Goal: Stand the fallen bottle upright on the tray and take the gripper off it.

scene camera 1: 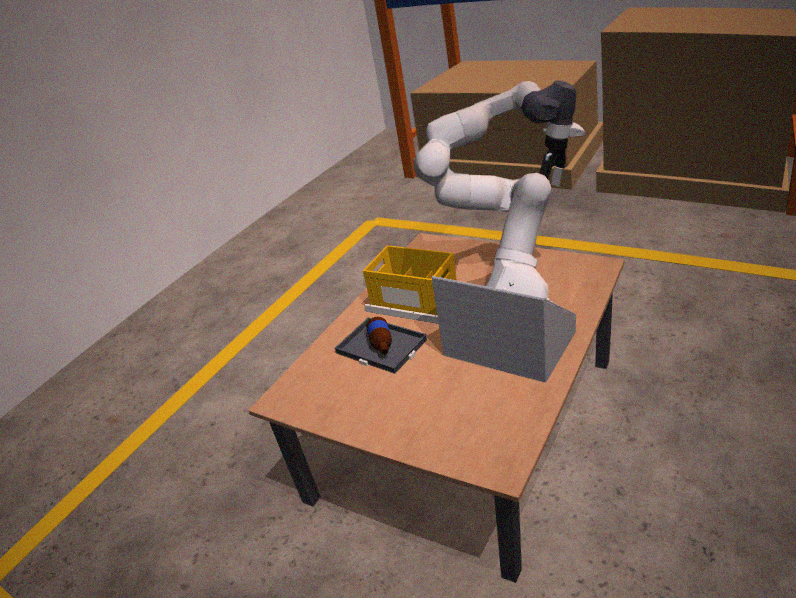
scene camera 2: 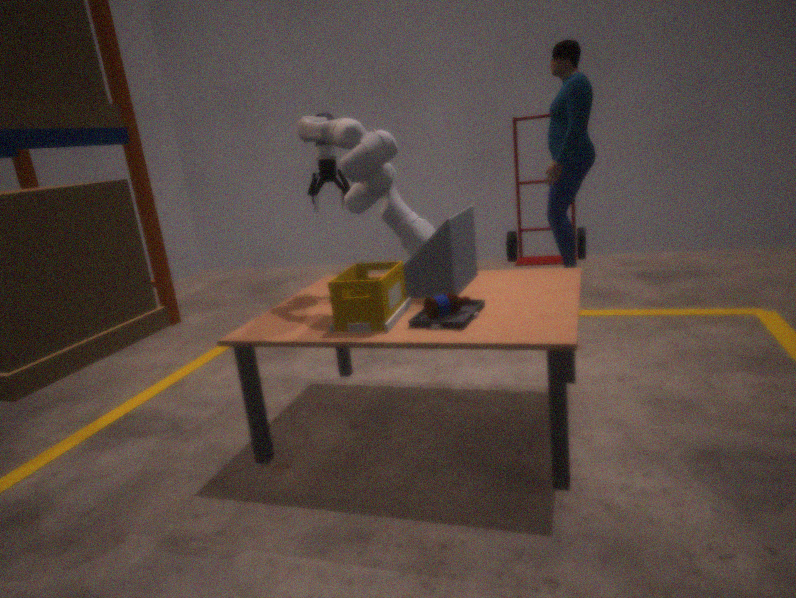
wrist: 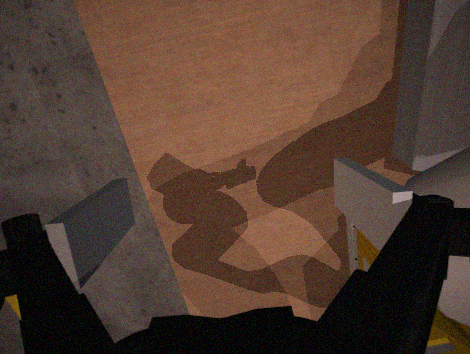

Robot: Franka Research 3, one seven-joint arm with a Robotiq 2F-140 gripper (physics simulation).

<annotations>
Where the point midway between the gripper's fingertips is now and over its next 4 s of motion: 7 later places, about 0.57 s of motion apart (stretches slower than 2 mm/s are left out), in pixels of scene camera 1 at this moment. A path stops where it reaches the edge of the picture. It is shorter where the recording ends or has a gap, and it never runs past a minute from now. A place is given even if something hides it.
My gripper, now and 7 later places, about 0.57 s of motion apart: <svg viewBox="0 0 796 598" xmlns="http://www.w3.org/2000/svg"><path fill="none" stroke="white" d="M548 192L540 191L534 188L526 185L524 180L525 177L525 177L530 179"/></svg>
</annotations>
